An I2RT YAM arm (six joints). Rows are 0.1 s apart.
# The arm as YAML. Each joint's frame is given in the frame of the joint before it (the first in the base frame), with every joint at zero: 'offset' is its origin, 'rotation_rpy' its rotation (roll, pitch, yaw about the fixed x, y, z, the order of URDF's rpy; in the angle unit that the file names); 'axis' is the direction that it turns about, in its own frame. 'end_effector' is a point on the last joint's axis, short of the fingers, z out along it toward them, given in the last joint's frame.
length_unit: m
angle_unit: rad
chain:
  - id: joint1
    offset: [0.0, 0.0, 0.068]
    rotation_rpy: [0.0, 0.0, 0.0]
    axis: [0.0, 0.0, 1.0]
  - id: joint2
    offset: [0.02, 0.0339, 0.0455]
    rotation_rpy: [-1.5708, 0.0, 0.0]
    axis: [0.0, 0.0, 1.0]
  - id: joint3
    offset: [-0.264, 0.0, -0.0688]
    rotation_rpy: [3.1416, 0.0, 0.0]
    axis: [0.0, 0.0, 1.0]
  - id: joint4
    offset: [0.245, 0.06, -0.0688]
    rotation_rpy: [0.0, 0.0, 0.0]
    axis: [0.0, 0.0, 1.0]
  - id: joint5
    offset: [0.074, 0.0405, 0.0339]
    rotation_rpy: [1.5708, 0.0, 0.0]
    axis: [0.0, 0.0, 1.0]
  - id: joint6
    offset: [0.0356, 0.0, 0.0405]
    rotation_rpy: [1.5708, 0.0, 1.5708]
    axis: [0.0, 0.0, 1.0]
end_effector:
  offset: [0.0, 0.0, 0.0]
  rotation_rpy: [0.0, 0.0, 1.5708]
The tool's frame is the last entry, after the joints.
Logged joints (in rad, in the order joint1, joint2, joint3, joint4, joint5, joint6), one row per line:
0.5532, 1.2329, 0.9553, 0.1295, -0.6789, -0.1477
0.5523, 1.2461, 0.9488, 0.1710, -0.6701, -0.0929
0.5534, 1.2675, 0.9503, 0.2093, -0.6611, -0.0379
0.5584, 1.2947, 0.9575, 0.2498, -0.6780, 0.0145
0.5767, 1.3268, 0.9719, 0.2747, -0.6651, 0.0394
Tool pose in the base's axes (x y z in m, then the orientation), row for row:
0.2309, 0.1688, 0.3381, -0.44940, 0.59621, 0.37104, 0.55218
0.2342, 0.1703, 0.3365, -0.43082, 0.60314, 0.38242, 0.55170
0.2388, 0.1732, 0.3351, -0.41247, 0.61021, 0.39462, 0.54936
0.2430, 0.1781, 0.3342, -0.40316, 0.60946, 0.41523, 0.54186
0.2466, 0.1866, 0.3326, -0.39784, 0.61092, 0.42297, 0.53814
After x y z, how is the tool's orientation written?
As a quaternion, x y z w.
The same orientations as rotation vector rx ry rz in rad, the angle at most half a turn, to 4 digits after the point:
-1.0628, 1.4100, 0.8775
-1.0190, 1.4266, 0.9046
-0.9766, 1.4448, 0.9343
-0.9576, 1.4476, 0.9863
-0.9465, 1.4534, 1.0062

